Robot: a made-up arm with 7 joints.
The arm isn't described. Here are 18 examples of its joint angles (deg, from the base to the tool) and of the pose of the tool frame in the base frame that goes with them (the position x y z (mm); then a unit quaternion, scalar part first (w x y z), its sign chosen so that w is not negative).
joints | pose
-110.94 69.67 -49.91 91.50 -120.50 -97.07 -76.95 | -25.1 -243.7 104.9 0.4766 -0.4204 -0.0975 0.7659
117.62 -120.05 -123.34 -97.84 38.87 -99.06 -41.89 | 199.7 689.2 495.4 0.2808 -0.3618 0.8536 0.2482
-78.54 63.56 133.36 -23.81 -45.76 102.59 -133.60 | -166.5 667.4 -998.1 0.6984 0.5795 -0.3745 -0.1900
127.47 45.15 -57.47 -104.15 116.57 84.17 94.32 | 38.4 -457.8 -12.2 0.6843 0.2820 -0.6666 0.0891
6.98 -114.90 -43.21 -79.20 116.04 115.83 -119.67 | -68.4 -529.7 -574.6 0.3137 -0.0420 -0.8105 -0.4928
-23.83 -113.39 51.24 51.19 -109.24 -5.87 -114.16 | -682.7 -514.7 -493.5 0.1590 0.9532 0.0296 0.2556
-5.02 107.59 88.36 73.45 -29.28 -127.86 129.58 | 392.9 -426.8 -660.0 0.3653 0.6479 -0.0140 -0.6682
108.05 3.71 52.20 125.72 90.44 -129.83 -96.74 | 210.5 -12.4 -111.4 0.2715 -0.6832 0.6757 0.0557
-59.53 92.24 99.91 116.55 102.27 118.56 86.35 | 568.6 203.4 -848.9 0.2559 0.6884 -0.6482 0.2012
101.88 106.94 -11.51 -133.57 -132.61 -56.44 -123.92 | 649.3 -738.7 763.6 0.0585 -0.1386 -0.0537 0.9872
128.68 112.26 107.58 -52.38 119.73 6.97 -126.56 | -258.4 290.9 342.0 0.5630 -0.5617 0.4088 -0.4477
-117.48 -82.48 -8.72 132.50 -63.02 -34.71 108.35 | -371.9 338.9 -633.3 0.0800 0.2514 -0.8376 0.4784
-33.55 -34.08 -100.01 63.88 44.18 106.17 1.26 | 525.9 -311.3 -33.3 0.6378 0.4216 -0.4969 0.4106
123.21 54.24 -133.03 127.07 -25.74 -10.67 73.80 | -500.7 82.2 219.7 0.5585 0.1434 -0.6880 0.4406
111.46 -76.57 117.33 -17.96 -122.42 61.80 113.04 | -102.3 -516.4 -203.4 0.3964 0.6608 -0.6373 -0.0004
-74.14 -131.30 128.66 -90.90 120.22 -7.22 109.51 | 639.7 -42.2 -102.6 0.2421 -0.0621 0.3342 -0.9087
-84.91 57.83 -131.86 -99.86 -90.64 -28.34 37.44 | 590.3 -212.5 -392.2 0.5287 -0.3402 0.0123 -0.7776
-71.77 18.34 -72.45 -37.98 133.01 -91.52 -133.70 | 617.3 352.0 -266.8 0.3179 -0.4866 -0.7232 -0.3731
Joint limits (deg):
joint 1: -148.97..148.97
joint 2: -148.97..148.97
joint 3: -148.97..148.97
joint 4: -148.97..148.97
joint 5: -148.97..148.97
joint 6: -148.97..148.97
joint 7: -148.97..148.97
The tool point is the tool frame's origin. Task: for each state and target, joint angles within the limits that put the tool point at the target. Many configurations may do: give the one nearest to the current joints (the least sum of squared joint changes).
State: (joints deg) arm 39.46 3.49 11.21 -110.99 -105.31 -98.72 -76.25
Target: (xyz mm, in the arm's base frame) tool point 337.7 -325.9 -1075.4
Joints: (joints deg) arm 4.61 15.73 44.75 -118.47 -79.66 -105.26 -70.31
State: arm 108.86 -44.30 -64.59 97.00 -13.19 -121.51 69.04
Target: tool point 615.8 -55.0 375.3
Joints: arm 86.35 -78.69 -121.07 64.85 -7.66 -111.03 62.76
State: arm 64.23 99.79 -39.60 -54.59 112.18 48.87 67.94
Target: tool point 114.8 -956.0 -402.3
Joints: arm 35.87 116.01 3.80 -39.48 131.85 44.83 90.05
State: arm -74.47 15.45 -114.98 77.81 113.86 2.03 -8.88
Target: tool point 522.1 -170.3 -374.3
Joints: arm -53.44 10.41 -102.70 74.52 101.22 9.51 -5.32
